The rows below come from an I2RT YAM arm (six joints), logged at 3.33 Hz.
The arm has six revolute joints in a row. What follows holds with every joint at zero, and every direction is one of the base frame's.
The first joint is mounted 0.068 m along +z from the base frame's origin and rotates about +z.
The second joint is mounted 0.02 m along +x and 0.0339 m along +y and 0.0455 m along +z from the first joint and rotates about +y.
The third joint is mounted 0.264 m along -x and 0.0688 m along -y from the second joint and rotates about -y.
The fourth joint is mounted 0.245 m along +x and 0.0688 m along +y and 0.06 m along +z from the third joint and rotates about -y.
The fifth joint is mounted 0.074 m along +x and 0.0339 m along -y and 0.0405 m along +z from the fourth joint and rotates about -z.
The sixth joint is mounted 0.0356 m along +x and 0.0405 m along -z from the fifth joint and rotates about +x.
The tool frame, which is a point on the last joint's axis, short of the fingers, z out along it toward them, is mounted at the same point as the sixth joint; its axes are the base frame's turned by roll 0, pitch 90 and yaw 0 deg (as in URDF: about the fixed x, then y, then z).
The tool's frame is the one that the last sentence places.
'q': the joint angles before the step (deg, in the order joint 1, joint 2, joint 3, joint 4, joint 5, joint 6). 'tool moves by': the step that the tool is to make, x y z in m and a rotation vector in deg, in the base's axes. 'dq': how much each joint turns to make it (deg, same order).
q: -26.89, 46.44, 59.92, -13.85, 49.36, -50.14
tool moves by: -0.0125, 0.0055, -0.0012, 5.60, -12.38, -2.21
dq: -0.02, -1.80, 1.29, -7.44, 1.73, 16.72
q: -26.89, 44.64, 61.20, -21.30, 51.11, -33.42
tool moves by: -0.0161, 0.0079, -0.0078, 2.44, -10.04, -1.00
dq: -0.04, -4.20, -2.22, -2.60, 0.36, 10.84
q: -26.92, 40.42, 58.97, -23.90, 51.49, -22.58
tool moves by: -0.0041, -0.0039, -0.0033, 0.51, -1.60, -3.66
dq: -2.18, -0.29, -0.67, -0.17, 1.36, 2.19
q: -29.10, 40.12, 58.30, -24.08, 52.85, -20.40
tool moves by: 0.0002, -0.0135, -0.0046, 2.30, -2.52, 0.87
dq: -6.21, 1.29, -0.17, -0.44, -7.42, 3.70
